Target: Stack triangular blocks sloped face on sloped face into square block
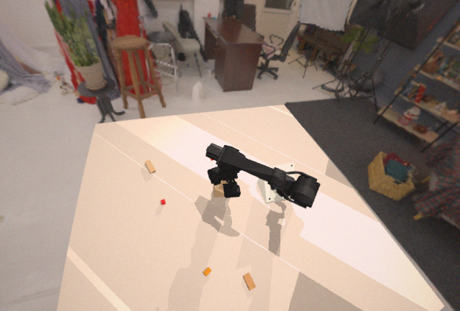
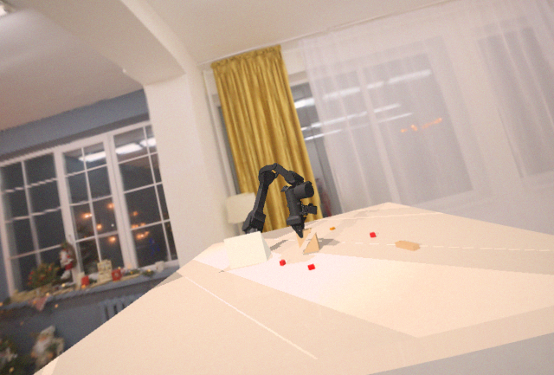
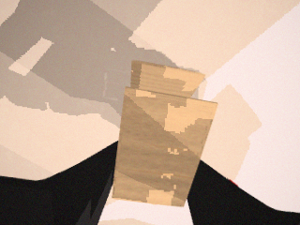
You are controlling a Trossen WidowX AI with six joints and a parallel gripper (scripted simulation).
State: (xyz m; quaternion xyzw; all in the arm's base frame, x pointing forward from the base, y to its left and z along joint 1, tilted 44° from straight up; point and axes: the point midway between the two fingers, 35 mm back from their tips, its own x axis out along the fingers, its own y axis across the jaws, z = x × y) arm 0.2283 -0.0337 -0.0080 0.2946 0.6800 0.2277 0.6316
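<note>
Right now the tan triangular block is 4 cm ahead of my gripper tip and 5 cm below it. The rest, counted from my gripper tip: tan bar 34 cm ahead, 20 cm to the right, 6 cm below; then orange-brown bar 36 cm to the left, 6 cm below; then orange block 14 cm ahead, 29 cm to the left, 6 cm below.
</note>
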